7 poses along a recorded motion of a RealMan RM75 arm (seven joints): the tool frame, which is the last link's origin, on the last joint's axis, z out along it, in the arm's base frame.
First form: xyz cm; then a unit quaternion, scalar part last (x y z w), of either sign.
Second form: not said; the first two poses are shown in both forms.
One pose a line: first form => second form
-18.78 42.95 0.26 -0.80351 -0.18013 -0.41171 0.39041 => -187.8 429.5 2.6 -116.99 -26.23 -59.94
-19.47 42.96 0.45 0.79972 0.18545 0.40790 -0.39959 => -194.7 429.6 4.5 -115.94 -26.89 -59.13
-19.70 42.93 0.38 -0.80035 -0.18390 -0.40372 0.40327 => -197.0 429.3 3.8 -115.83 -26.61 -58.43
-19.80 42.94 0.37 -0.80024 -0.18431 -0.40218 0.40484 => -198.0 429.4 3.7 -115.73 -26.65 -58.16
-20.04 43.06 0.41 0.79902 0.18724 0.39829 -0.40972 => -200.4 430.6 4.1 -115.29 -27.02 -57.47
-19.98 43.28 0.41 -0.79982 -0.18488 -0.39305 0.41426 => -199.8 432.8 4.1 -115.17 -26.62 -56.60
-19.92 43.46 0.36 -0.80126 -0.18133 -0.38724 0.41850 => -199.2 434.6 3.6 -115.15 -26.06 -55.65
